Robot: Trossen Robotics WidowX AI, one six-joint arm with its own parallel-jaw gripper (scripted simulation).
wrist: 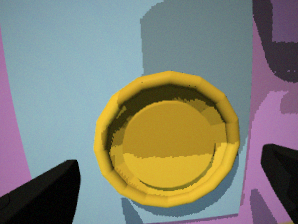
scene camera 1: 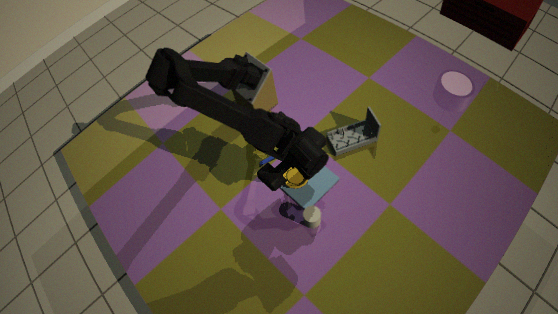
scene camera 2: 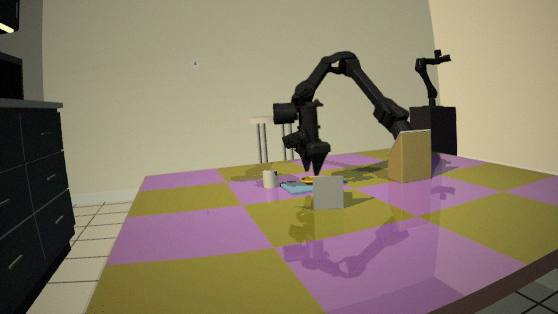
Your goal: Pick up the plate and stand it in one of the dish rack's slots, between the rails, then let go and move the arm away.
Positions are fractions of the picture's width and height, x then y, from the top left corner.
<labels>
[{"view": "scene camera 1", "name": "my gripper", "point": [0.53, 0.55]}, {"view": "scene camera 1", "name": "grey dish rack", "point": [0.62, 0.44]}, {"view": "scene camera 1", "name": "light blue mat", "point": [0.57, 0.59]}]
</labels>
